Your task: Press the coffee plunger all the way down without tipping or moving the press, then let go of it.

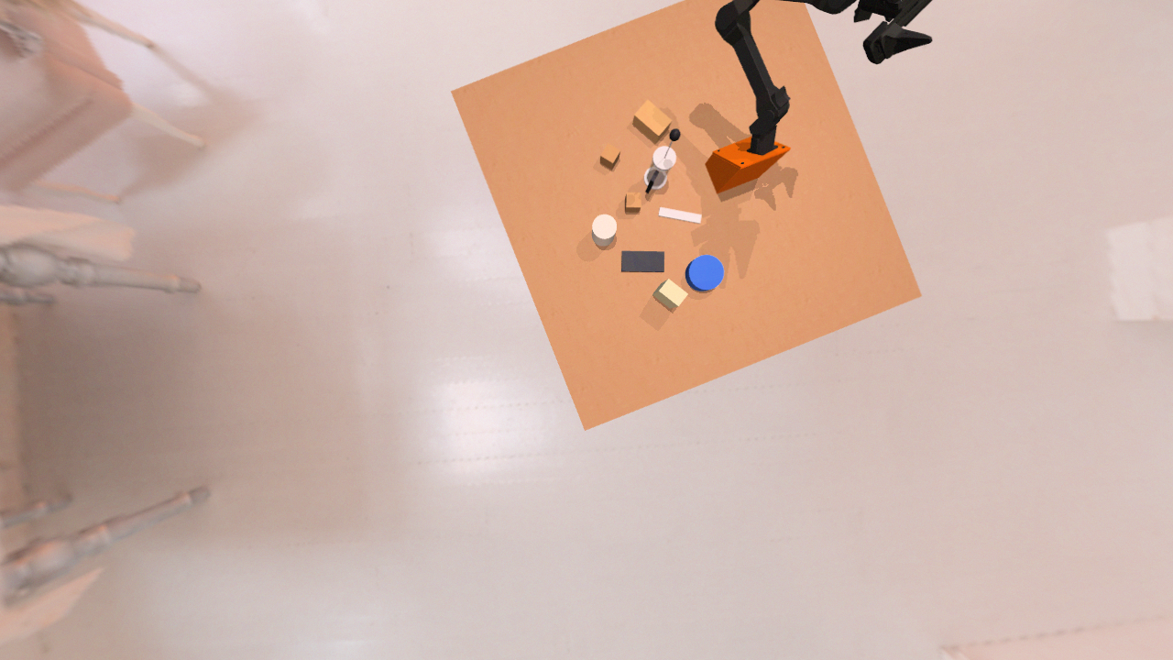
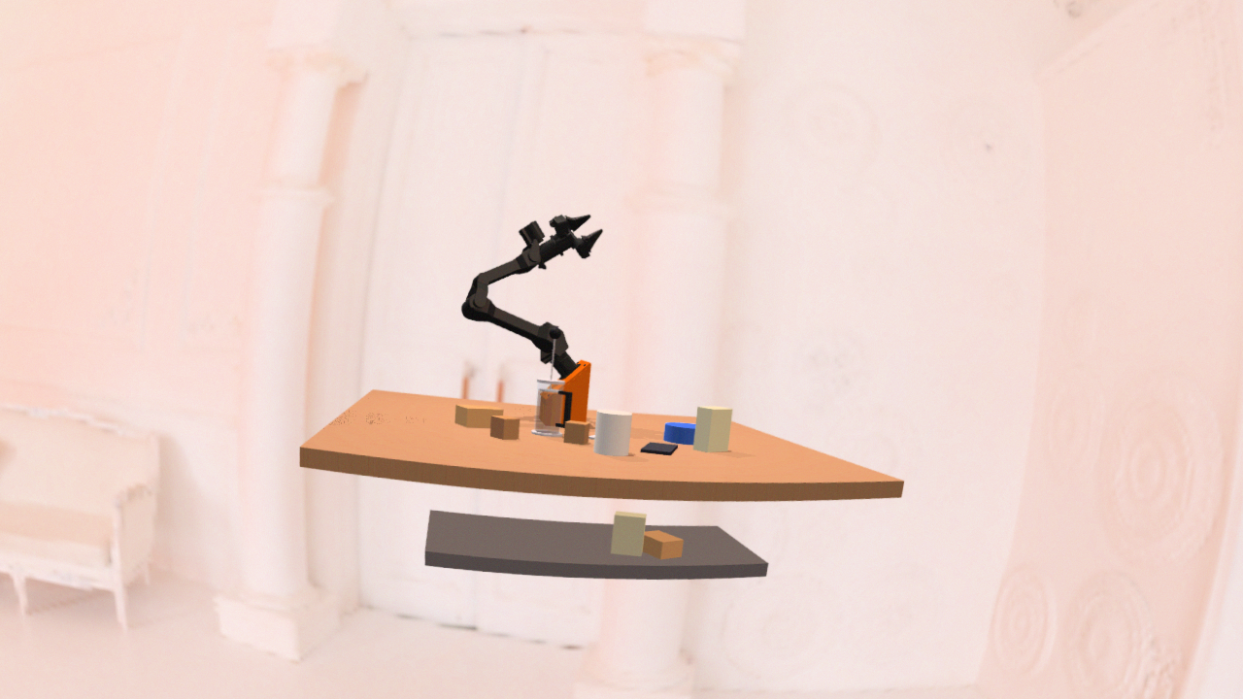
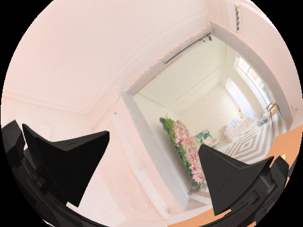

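The coffee press is 48 cm below my gripper tip, 37 cm ahead of it and 18 cm to the right of it. Also, from my gripper tip: white flat bar 61 cm below, 34 cm ahead, 3 cm to the right; then blue disc 59 cm below, 38 cm ahead, 19 cm to the left; then dark plate 60 cm below, 54 cm ahead, 4 cm to the left.
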